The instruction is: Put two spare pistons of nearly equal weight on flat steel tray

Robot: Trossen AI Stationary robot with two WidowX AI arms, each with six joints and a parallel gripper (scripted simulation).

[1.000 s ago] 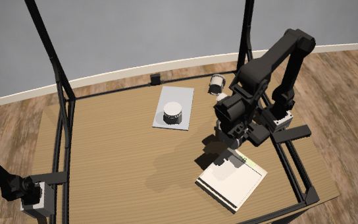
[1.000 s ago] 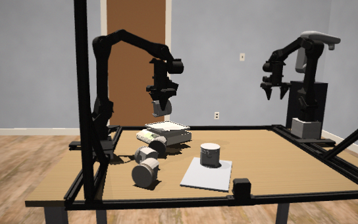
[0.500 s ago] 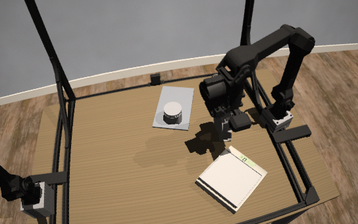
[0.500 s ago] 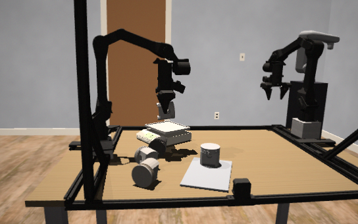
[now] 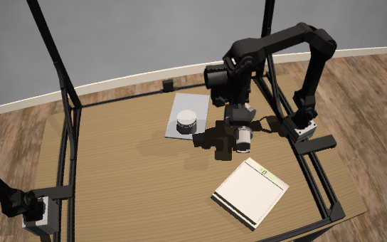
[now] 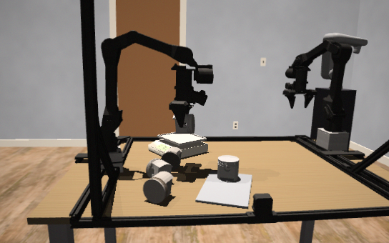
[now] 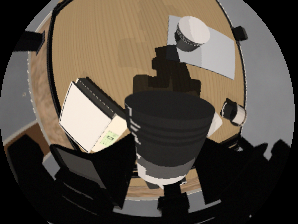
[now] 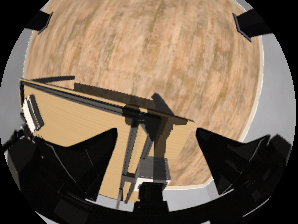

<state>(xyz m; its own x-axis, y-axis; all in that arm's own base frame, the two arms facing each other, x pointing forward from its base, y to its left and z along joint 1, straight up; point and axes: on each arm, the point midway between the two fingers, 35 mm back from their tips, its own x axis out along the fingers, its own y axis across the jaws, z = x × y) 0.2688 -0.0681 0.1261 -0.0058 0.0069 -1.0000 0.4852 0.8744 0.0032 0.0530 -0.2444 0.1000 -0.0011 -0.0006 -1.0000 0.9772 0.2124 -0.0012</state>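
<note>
The flat steel tray lies 200 mm behind my left hand, 100 mm to the right of it and 200 mm below it.
</note>
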